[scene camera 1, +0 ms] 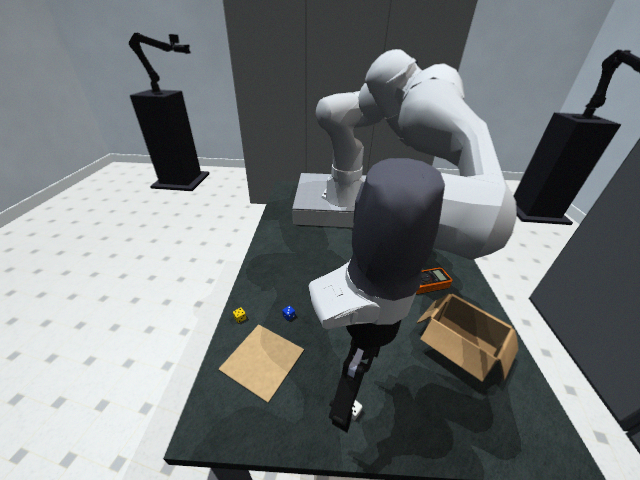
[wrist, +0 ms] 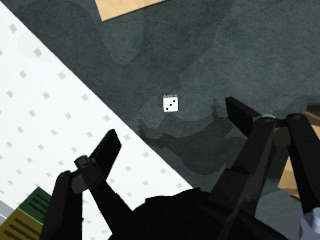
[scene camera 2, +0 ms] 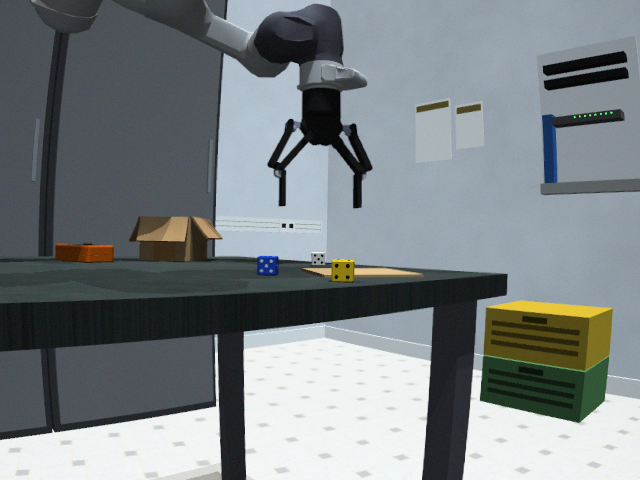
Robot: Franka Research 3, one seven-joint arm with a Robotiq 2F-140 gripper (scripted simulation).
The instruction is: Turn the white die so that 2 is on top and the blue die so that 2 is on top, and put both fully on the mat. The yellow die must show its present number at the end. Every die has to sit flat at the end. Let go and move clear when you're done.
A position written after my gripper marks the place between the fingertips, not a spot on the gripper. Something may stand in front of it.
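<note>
A tan mat (scene camera 1: 263,360) is part of what I see, and scene camera 2 gives me the mat (scene camera 2: 359,272) as well. Then there is my gripper (scene camera 1: 357,385), which I can also find from elsewhere: I see the gripper (scene camera 2: 320,206) in one view, and the wrist view shows me the gripper (wrist: 170,123) too.
</note>
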